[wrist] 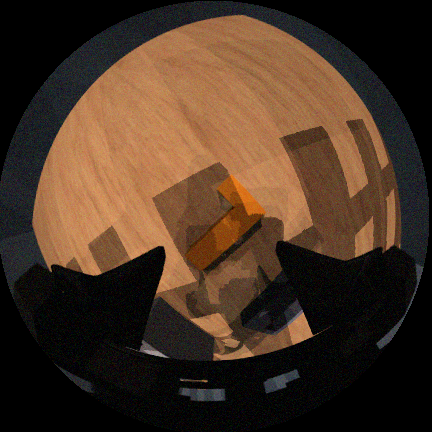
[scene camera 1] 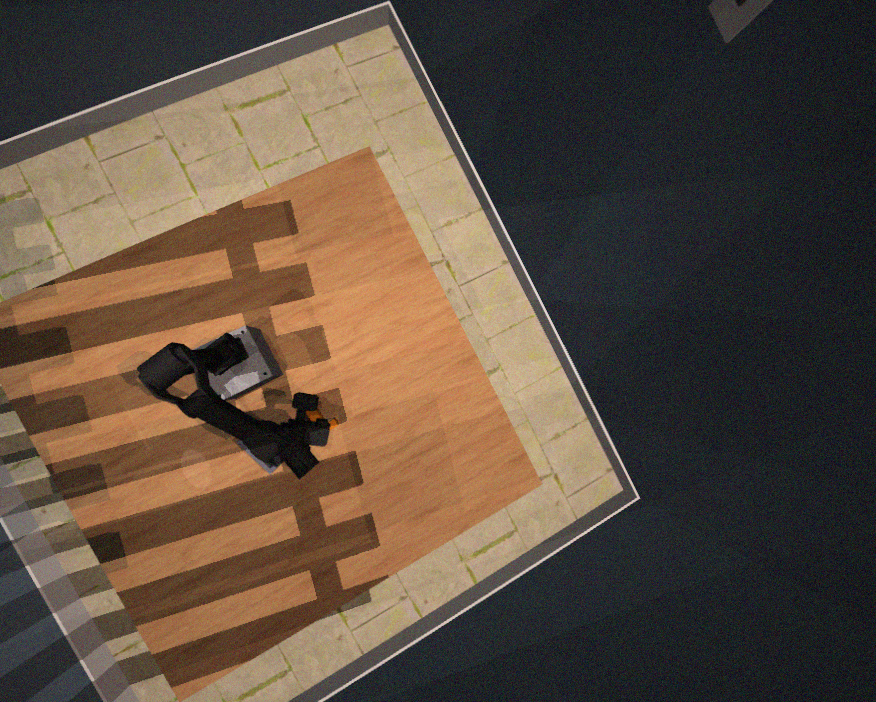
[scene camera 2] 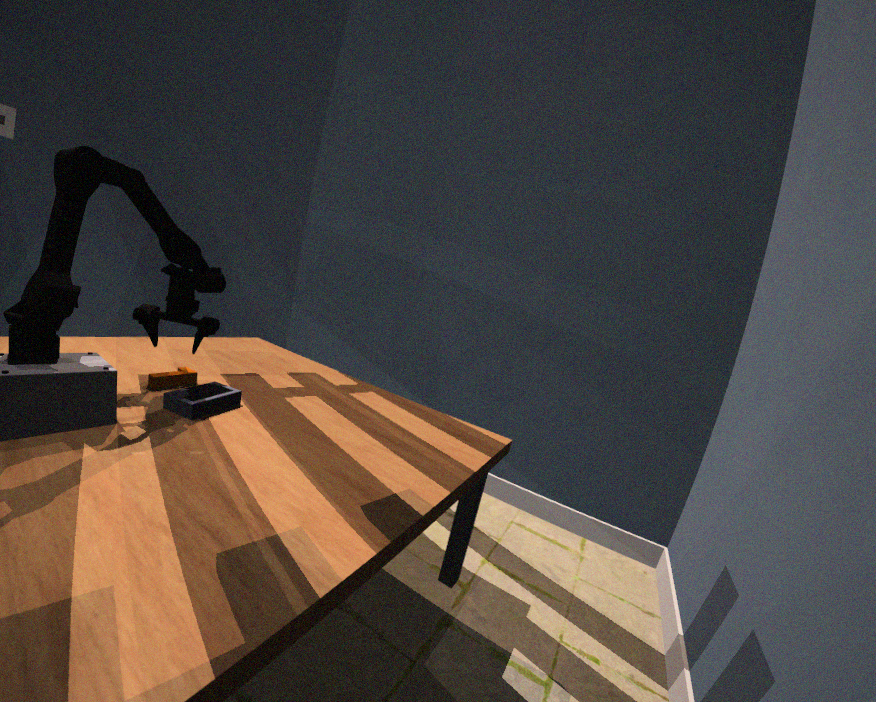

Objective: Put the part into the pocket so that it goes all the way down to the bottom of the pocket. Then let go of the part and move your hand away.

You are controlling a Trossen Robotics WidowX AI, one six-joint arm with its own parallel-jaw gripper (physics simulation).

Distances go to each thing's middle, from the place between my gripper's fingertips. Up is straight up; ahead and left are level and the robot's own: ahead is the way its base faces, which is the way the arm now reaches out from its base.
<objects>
Now: the orange part (wrist: 245, 210) 1 cm to the left of my hand and 8 cm below it. Round my hand: grey pocket block (scene camera 2: 193, 402) (1 cm ahead, 18 cm to the right, 7 cm below).
</objects>
